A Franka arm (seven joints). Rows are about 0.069 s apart.
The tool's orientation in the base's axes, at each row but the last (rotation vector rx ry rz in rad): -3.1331, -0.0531, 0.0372; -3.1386, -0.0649, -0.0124; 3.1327, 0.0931, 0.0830; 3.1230, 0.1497, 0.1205
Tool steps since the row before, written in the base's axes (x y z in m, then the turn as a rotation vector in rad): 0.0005, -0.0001, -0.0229, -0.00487, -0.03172, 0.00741; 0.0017, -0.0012, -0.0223, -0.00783, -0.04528, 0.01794; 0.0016, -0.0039, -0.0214, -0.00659, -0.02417, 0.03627; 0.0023, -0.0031, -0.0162, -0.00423, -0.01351, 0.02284
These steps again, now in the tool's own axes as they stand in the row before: 0.0010, 0.0003, 0.0229, -0.00612, 0.03148, -0.00753; 0.0015, 0.0013, 0.0223, -0.00955, 0.04488, -0.01811; 0.0002, 0.0038, 0.0215, -0.00610, 0.02403, -0.03645; 0.0007, 0.0030, 0.0164, -0.00375, 0.01342, -0.02298
